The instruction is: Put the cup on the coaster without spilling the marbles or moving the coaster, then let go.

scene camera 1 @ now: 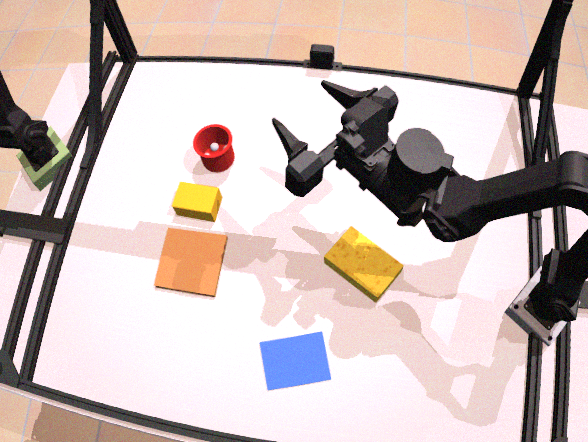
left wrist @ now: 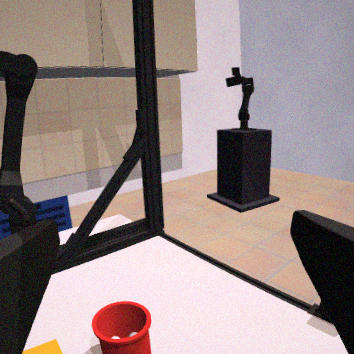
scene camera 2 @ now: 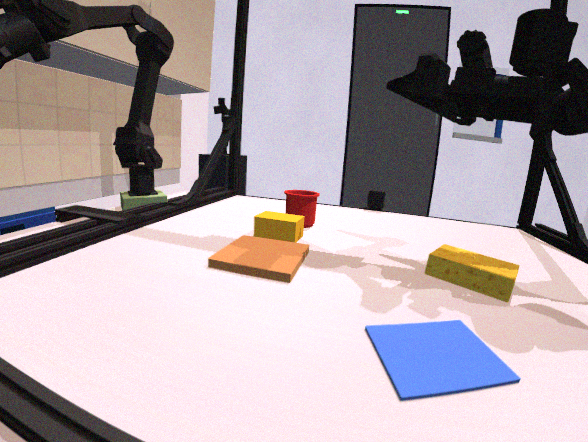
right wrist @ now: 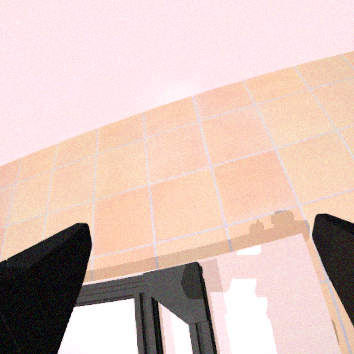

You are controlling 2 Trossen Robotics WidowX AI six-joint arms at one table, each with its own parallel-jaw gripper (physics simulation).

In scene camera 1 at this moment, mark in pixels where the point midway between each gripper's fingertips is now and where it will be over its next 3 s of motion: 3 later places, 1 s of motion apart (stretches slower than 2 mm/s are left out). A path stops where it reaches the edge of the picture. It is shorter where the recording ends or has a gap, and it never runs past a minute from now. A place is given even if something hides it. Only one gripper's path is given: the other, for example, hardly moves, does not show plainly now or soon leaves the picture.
The left gripper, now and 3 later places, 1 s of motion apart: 297, 100; 275, 104; 232, 150; 208, 148
